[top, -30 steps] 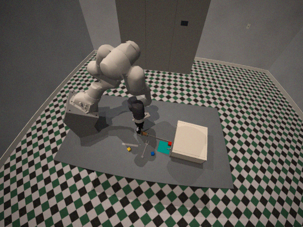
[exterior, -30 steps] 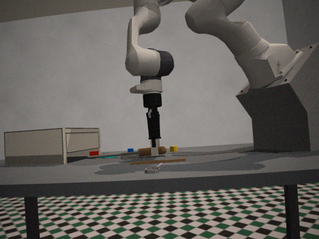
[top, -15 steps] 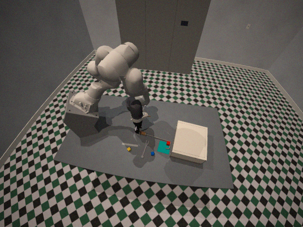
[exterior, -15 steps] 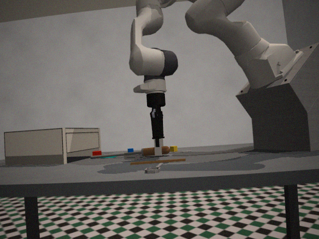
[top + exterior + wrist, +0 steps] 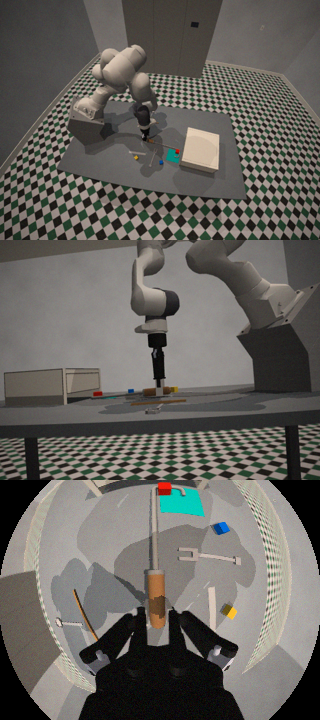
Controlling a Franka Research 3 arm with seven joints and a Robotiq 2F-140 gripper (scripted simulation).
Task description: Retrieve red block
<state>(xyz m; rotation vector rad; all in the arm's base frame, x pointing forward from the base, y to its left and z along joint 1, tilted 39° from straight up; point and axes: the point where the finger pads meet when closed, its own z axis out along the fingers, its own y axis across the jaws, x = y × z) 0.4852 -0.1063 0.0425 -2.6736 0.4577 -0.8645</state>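
Right now my hand is 70 mm past the grey stick, 120 mm to the left of it and 40 mm above it. The rest, counted from my hand: grey forked tool 70 mm ahead, 160 mm to the right, 30 mm below; hook tool 130 mm ahead, 70 mm to the right, 20 mm below; yellow block 70 mm behind, 170 mm to the right, 20 mm below.
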